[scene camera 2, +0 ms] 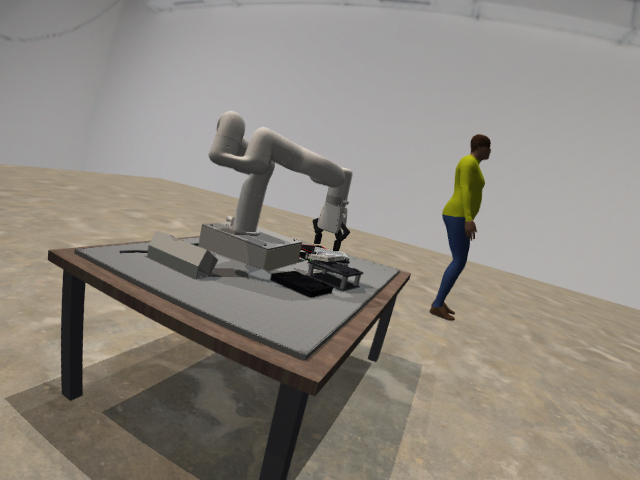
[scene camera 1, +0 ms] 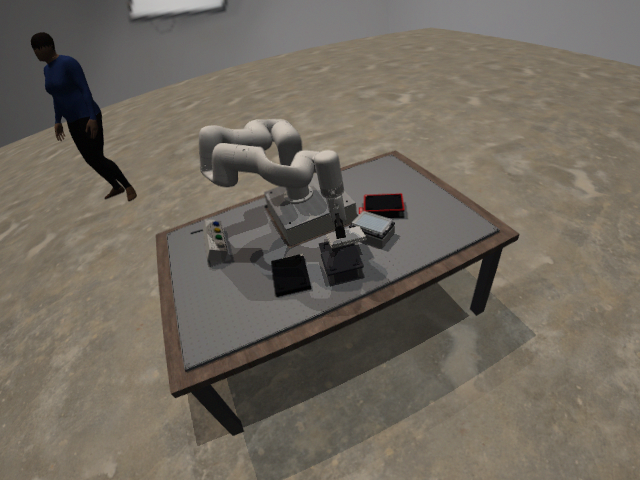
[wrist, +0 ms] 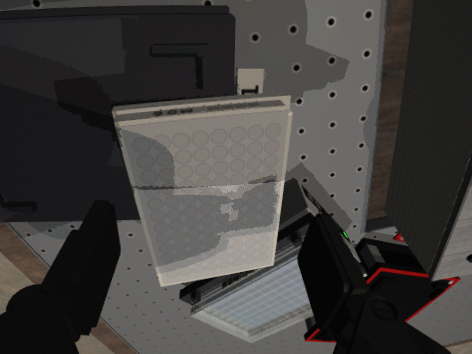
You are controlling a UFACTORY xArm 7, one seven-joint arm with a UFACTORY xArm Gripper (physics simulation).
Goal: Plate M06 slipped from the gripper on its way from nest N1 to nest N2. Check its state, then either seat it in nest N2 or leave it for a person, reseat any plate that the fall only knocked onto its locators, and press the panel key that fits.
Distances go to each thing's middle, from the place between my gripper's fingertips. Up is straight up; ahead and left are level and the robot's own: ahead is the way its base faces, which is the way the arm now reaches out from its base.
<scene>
Now: the grey well plate [wrist: 207,174] 10 mm ahead of my hand, 20 mm to the left of it and 40 mm below it.
</scene>
